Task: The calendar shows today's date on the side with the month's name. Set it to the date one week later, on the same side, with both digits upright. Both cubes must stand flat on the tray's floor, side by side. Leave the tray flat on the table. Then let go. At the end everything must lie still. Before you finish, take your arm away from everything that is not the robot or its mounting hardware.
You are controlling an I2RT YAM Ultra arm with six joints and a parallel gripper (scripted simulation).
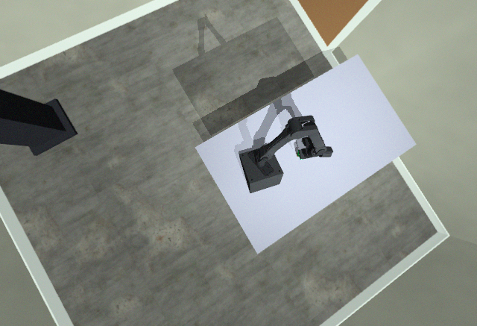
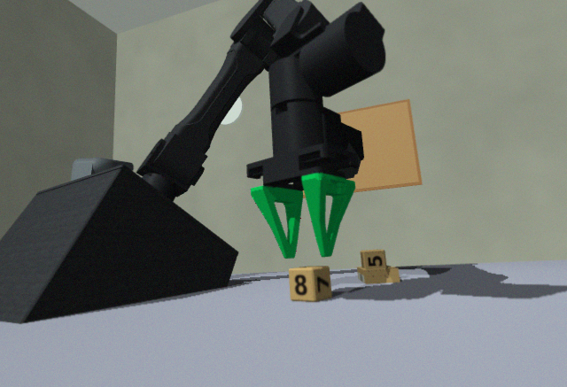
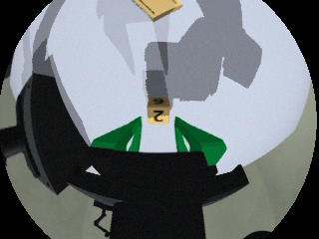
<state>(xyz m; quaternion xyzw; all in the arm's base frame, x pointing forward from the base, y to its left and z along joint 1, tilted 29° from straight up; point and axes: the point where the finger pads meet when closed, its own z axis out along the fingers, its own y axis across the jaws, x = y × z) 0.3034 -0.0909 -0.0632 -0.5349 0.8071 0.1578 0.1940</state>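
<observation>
Right now the wooden cube is 30 mm below my hand. Round my hand: wooden tray 50 mm ahead, 160 mm to the left, 40 mm below.
</observation>
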